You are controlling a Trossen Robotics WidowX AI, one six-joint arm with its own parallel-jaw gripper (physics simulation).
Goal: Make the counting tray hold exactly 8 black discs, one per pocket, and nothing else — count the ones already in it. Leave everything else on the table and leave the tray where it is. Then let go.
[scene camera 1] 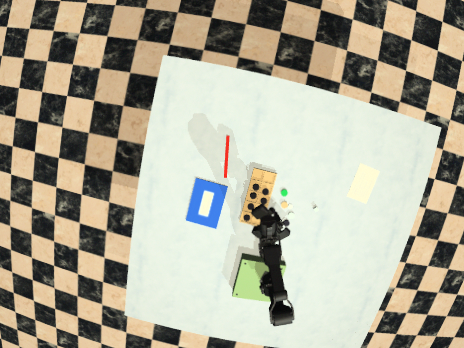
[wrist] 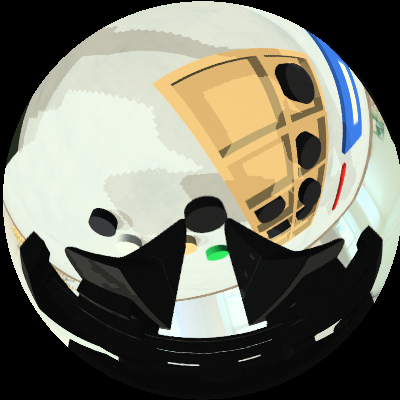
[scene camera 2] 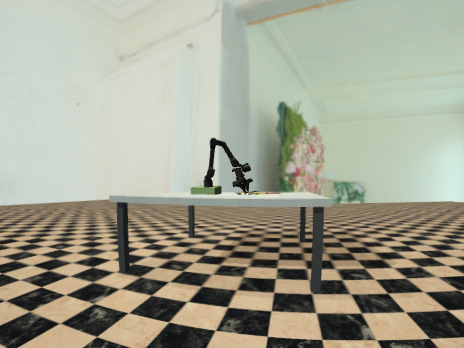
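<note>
The tan counting tray (scene camera 1: 258, 175) (wrist: 240, 100) has two rows of pockets. Several of them hold one black disc each; I make out six. Two far-end pockets in scene camera 1 are empty, as are two large near ones in the wrist view. My gripper (wrist: 205, 223) (scene camera 2: 245, 191) is shut on a black disc (wrist: 205, 212) and holds it over or beside the tray's long edge; its exact height is unclear. In scene camera 1 the arm hides the fingertips and part of the tray. Another black disc (scene camera 1: 286, 222) (wrist: 103, 222) lies loose on the table.
Beside the tray lie a green disc (scene camera 1: 284, 192) (wrist: 217, 252), a tan disc (scene camera 1: 284, 204) (wrist: 191, 245) and a white disc (scene camera 1: 291, 214) (wrist: 128, 242). A small grey piece (scene camera 1: 314, 206), a blue frame (scene camera 1: 192, 202), a red bar (scene camera 1: 227, 156), a cream card (scene camera 1: 363, 183) and a green block (scene camera 1: 250, 280) also show.
</note>
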